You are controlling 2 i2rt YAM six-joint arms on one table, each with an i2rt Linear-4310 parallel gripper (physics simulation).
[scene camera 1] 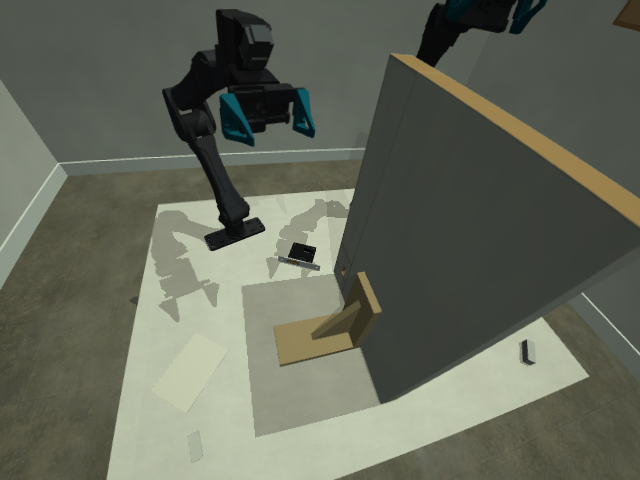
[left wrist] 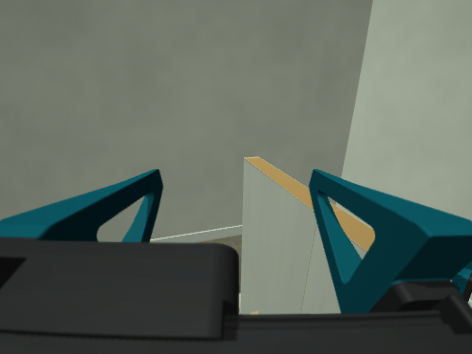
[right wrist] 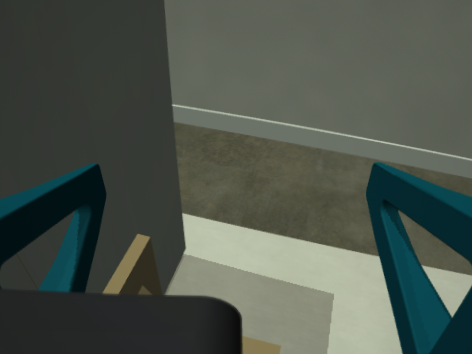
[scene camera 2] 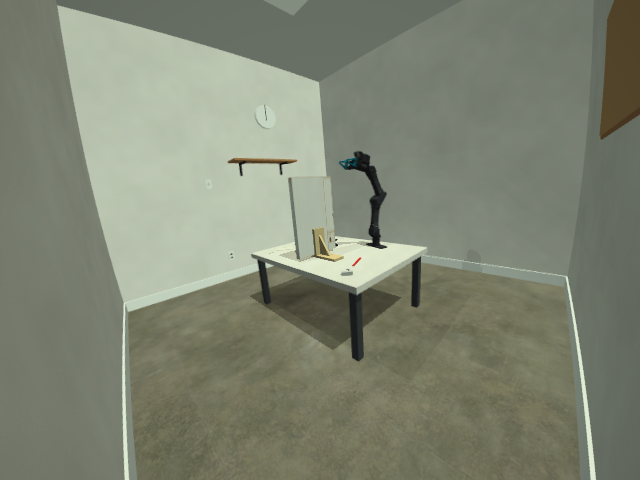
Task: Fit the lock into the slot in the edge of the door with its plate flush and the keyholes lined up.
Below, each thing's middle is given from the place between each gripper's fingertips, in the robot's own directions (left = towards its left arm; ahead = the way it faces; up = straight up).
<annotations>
The grey door (scene camera 1: 470, 225) lies 390 mm below my left hand, 170 mm to the right of it and 170 mm ahead of it. Round my left hand: wooden bracket (scene camera 1: 304, 340) (600 mm below, 170 mm to the right, 170 mm ahead).
The grey door is 190 mm below my right hand, 180 mm to the left of it and 140 mm ahead of it. From my right hand the other things lie so: wooden bracket (400 mm below, 180 mm to the left, 140 mm ahead).
</annotations>
